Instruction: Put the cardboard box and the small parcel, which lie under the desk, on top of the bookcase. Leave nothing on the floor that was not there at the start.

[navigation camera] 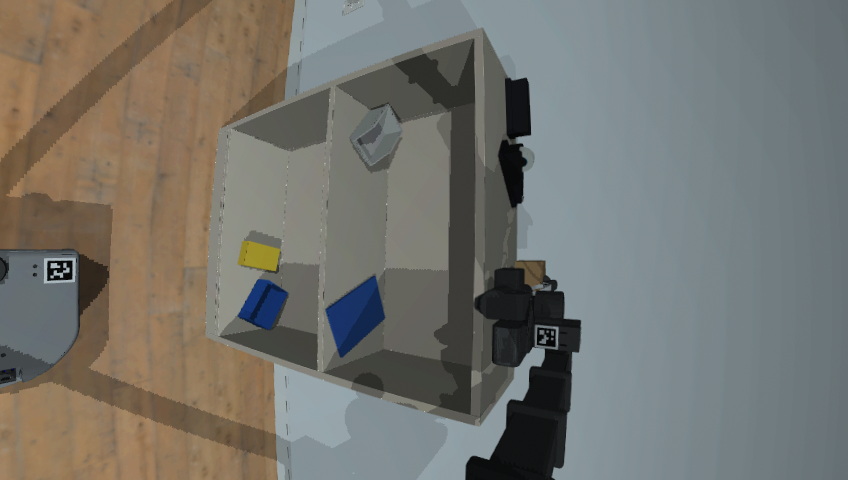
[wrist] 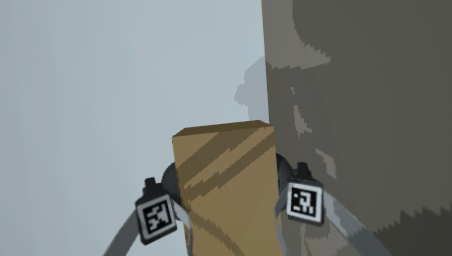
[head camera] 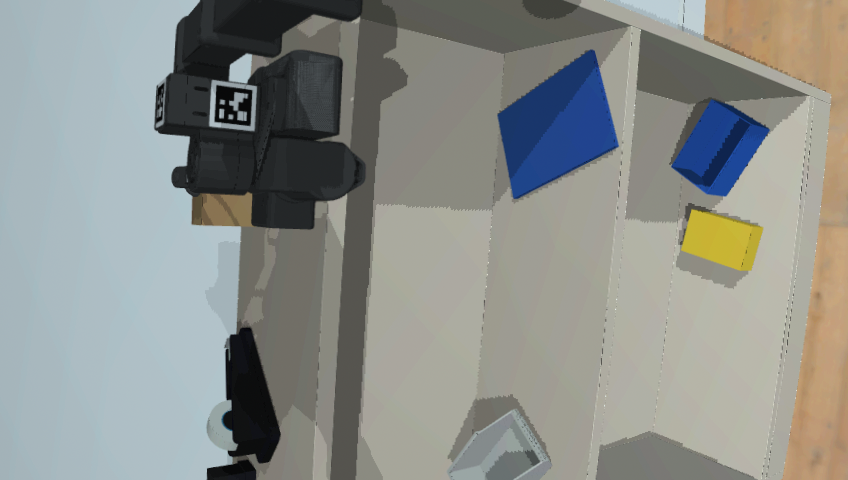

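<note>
There is a beige bookcase (head camera: 368, 327), and I can see a brown cardboard box (head camera: 207, 209), which the wrist view shows too: the box (wrist: 227, 176). A blue book (head camera: 564, 123) is visible, and the navigation camera also gives me the book (navigation camera: 351, 318). Then there is a blue bin (head camera: 724, 140), and that same blue bin (navigation camera: 263, 304) is visible to the navigation camera, while in the wrist view it is out of frame. I see a grey bin (navigation camera: 377, 134); in the wrist view the grey bin is out of frame. And here is my gripper (head camera: 220, 181).
</note>
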